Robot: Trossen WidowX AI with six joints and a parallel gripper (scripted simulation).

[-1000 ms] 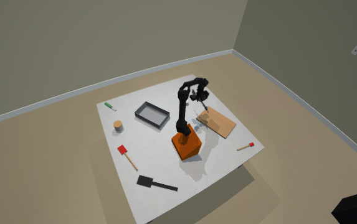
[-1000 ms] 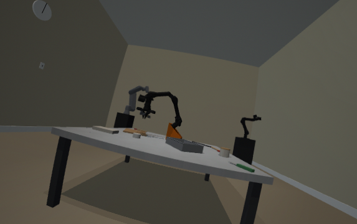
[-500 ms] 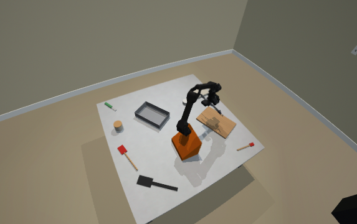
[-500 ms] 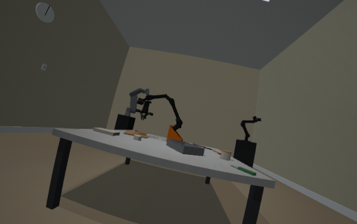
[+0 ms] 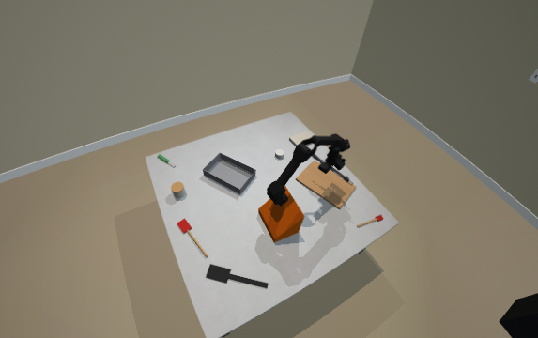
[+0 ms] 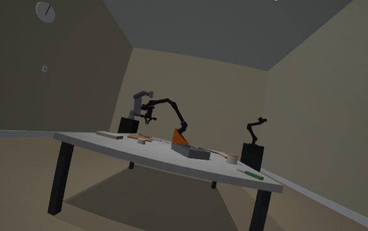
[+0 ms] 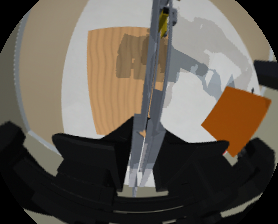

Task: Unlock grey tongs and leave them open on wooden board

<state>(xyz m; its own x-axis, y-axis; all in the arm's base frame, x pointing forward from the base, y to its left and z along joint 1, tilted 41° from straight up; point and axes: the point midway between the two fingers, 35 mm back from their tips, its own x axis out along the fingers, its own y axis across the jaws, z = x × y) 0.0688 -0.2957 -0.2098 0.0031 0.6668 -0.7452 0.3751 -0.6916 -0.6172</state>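
Now: gripper tip 15 cm above the wooden board and 4 cm to the left of it. From my gripper tip the other things lie so: beige slab 44 cm ahead, 14 cm below, 11 cm to the right; red-tipped brush 38 cm behind, 16 cm to the right, 15 cm below; white puck 36 cm ahead, 14 cm to the left, 14 cm below.
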